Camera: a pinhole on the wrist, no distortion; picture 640 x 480 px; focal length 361.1 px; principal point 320.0 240.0 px. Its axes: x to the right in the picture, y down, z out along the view. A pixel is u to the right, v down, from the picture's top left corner.
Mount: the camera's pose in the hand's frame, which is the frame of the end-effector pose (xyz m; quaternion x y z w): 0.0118 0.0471 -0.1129 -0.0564 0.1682 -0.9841 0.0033
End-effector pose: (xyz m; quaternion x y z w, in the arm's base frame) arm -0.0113 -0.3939 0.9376 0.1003 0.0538 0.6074 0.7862
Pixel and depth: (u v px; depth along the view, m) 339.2 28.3 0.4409
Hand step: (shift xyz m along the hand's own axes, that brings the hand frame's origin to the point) 0.0412 0.1445 0.3885
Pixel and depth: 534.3 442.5 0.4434
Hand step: -0.2030 -0.3408 0.2491
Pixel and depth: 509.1 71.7 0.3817
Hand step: -0.1418 0.0836 0.3257
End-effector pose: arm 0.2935 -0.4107 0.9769 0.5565 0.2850 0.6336 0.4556
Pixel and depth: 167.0 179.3 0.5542
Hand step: 0.3084 -0.0423 0.4115
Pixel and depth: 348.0 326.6 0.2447
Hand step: 0.0197 -0.0897 0.0990
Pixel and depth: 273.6 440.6 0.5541
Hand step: 0.1408 -0.4247 0.2965
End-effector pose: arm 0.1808 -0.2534 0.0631 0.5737 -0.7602 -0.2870 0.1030
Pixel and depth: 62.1 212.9 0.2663
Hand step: 0.2309 -0.0173 0.1224
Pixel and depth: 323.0 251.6 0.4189
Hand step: 0.0551 -0.1042 0.2756
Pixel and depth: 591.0 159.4 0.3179
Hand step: -0.1887 0.0028 0.2347
